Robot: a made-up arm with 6 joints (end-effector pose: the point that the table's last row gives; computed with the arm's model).
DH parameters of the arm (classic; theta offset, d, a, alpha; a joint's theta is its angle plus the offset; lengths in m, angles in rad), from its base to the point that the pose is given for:
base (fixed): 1.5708 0.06 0 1.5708
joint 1: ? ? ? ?
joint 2: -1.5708 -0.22 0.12 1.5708
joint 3: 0 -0.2 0.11 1.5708
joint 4: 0 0.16 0.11 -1.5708
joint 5: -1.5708 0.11 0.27 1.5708
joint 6: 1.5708 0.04 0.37 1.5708
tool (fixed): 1.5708 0.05 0 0
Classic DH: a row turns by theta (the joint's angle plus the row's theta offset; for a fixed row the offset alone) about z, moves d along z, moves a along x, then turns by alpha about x.
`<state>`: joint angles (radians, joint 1 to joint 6).
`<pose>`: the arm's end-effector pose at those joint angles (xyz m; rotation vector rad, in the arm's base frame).
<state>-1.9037 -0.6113 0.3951 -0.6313 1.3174 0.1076</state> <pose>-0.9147 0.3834 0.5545 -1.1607 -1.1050 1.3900</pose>
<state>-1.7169 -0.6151 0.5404 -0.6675 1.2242 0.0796</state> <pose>-0.9307 0.1980 0.6198 -0.9668 -1.2882 1.1886</pose>
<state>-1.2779 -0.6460 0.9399 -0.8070 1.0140 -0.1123</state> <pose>-0.9709 -0.2792 0.5080 -0.4999 -1.6630 0.5206</pose>
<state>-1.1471 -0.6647 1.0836 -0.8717 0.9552 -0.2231</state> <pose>-0.9840 -0.3949 0.3881 -0.3576 -1.7268 0.2373</pose>
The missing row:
joint 1: 0 -0.19 -0.12 1.5708
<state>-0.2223 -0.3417 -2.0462 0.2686 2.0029 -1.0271</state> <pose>0.0256 -0.0892 0.9719 -1.0124 -0.0105 0.2472</pose>
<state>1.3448 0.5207 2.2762 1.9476 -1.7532 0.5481</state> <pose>-0.3512 -0.2933 0.5331 -0.1928 0.4919 -0.8893</pose>
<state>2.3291 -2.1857 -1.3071 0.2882 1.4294 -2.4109</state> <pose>-0.3457 -0.5159 -0.8301 0.2511 -1.7202 -1.4215</pose>
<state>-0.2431 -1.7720 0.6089 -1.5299 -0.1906 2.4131</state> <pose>-0.4264 -0.2618 0.4807 2.7195 0.4685 -0.2149</pose>
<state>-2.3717 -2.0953 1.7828 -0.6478 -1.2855 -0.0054</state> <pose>0.2174 0.1124 0.2404 -0.7239 1.9061 0.3648</pose>
